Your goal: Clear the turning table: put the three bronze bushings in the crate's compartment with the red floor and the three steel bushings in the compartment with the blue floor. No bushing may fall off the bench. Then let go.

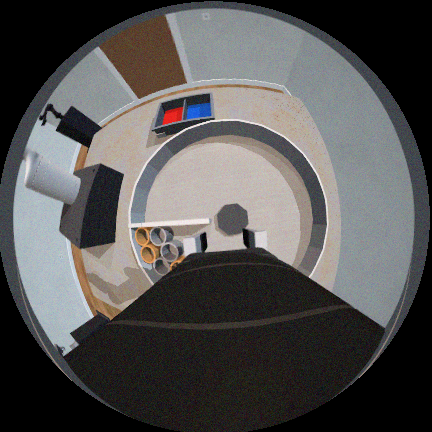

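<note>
My gripper is open and empty, above the turning table, to the right of the bushings. Two bronze bushings and two steel bushings stand upright, close together, at the table's left side below a white bar. A third steel bushing and a third bronze bushing stand below them; the bronze one is partly hidden by the gripper body. The crate stands beyond the table, its red floor at left and its blue floor at right.
A white bar runs from the table's left wall toward the dark hub. A raised grey wall rings the turning table. The arm's black base block stands at the left, with a white arm part over it.
</note>
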